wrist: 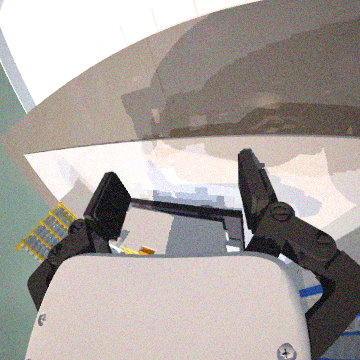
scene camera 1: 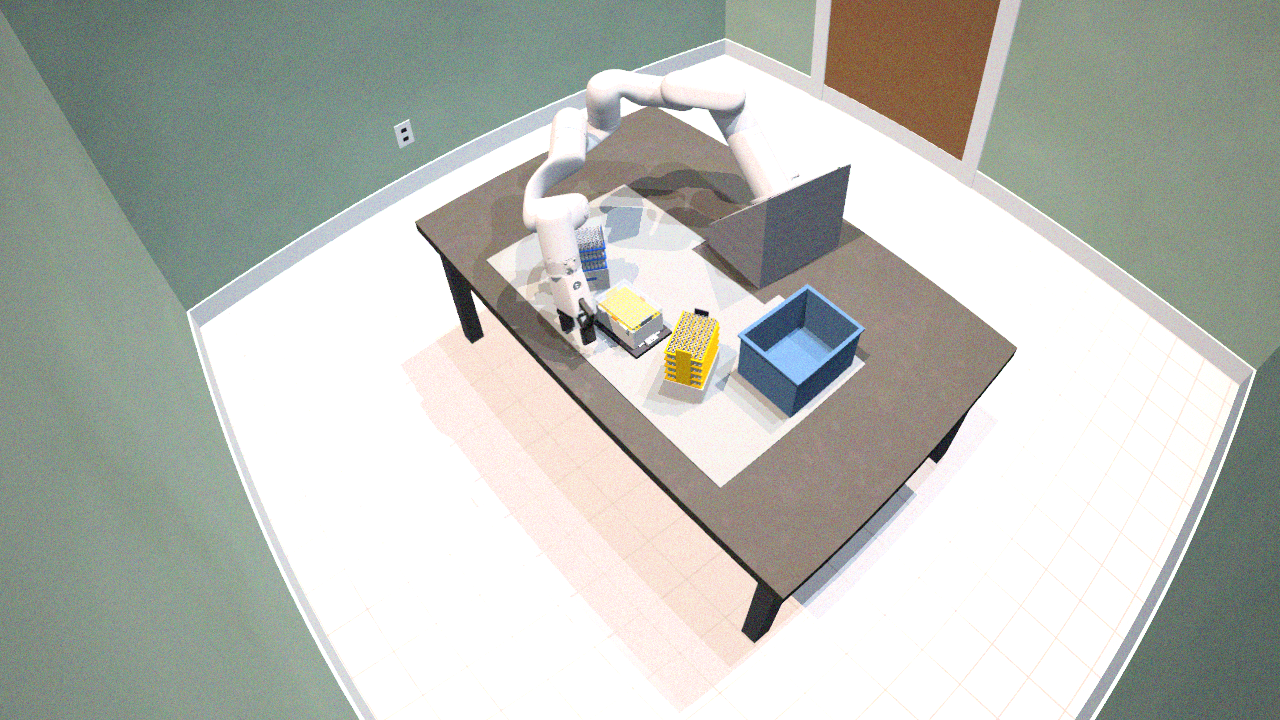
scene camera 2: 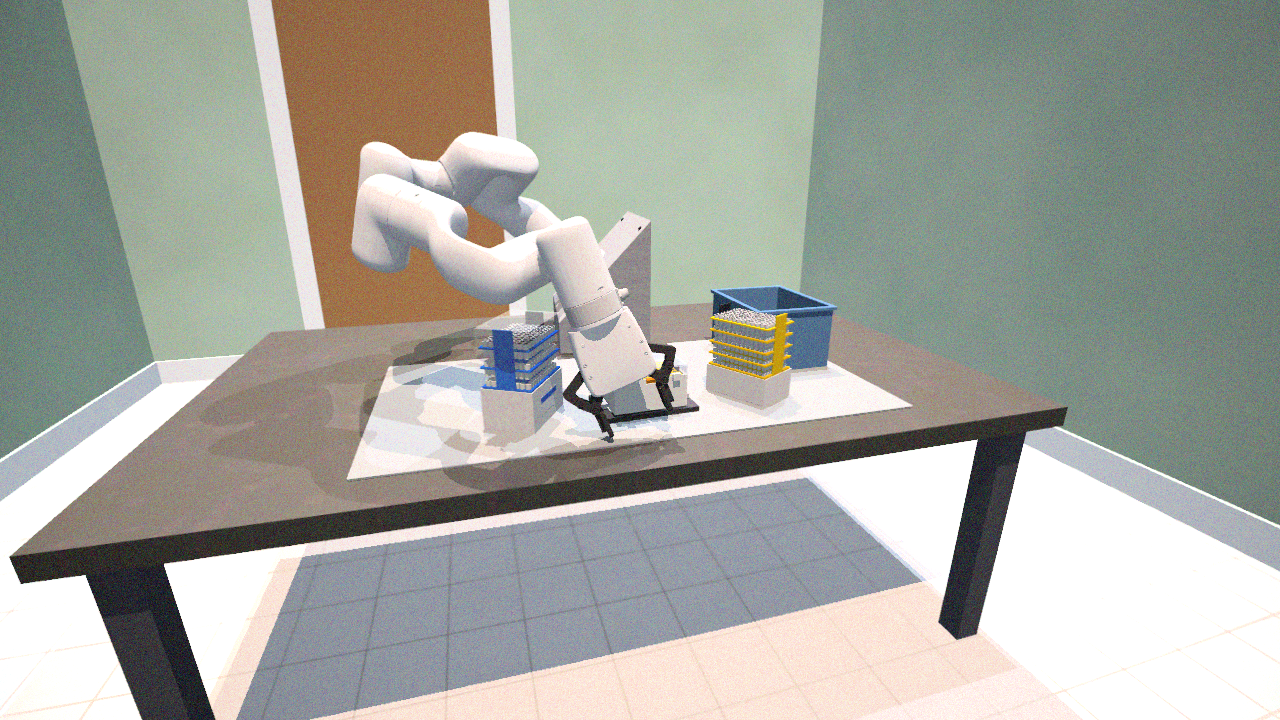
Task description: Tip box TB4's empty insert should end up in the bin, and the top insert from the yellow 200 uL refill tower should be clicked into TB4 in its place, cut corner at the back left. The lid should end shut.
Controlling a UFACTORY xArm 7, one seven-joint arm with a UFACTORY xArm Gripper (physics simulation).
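Note:
Tip box TB4 [scene camera 1: 637,332] [scene camera 2: 671,391] [wrist: 148,225], a pale box with yellow on top, sits on a black base [scene camera 1: 637,351] [scene camera 2: 651,413] [wrist: 185,206]. Its insert's cut corner and the lid's state cannot be made out. The yellow refill tower [scene camera 1: 689,356] [scene camera 2: 745,347] [wrist: 47,231] holds several stacked inserts on a white block, to the right of the box in the second scene view. The bin [scene camera 1: 768,379] [scene camera 2: 810,336] is blue and stands beyond the tower. My gripper [scene camera 1: 576,331] [scene camera 2: 639,422] [wrist: 176,176] is open, tilted and low at the box's front side, with nothing between its fingers.
A blue refill tower [scene camera 1: 594,254] [scene camera 2: 520,358] [wrist: 311,291] stands on the other side of the box, close to my arm. A grey upright panel [scene camera 1: 805,223] stands towards the back. The pale mat [scene camera 1: 716,452] [scene camera 2: 850,394] lies on the dark table [scene camera 1: 756,537] [scene camera 2: 179,474].

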